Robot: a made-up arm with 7 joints. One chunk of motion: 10 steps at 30 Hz.
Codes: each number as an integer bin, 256 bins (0 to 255) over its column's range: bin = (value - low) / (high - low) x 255, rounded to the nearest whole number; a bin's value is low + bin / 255 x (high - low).
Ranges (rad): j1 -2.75..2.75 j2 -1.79..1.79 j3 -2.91..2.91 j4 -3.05..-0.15 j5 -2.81..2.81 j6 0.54..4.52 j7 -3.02..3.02
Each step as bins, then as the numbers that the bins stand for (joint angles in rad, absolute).
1 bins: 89 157 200 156 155 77 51
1 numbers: -0.8304 0.4142 1.6547 -1.2759 0.6061 1.7418 -1.8120
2 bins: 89 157 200 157 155 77 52
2 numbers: -0.8304 0.4142 1.6547 -1.2645 0.6061 1.7418 -1.7883
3 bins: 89 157 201 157 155 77 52
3 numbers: -0.8304 0.4142 1.6775 -1.2645 0.6061 1.7418 -1.7883
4 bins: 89 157 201 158 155 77 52
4 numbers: -0.8304 0.4142 1.6775 -1.2531 0.6061 1.7418 -1.7883
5 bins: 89 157 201 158 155 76 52
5 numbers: -0.8304 0.4142 1.6775 -1.2531 0.6061 1.7262 -1.7883
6 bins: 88 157 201 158 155 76 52
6 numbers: -0.8520 0.4142 1.6775 -1.2531 0.6061 1.7262 -1.7883
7 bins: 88 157 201 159 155 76 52
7 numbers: -0.8520 0.4142 1.6775 -1.2418 0.6061 1.7262 -1.7883
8 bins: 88 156 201 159 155 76 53
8 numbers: -0.8520 0.4001 1.6775 -1.2418 0.6061 1.7262 -1.7646
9 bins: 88 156 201 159 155 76 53
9 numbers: -0.8520 0.4001 1.6775 -1.2418 0.6061 1.7262 -1.7646
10 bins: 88 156 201 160 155 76 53
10 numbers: -0.8520 0.4001 1.6775 -1.2304 0.6061 1.7262 -1.7646
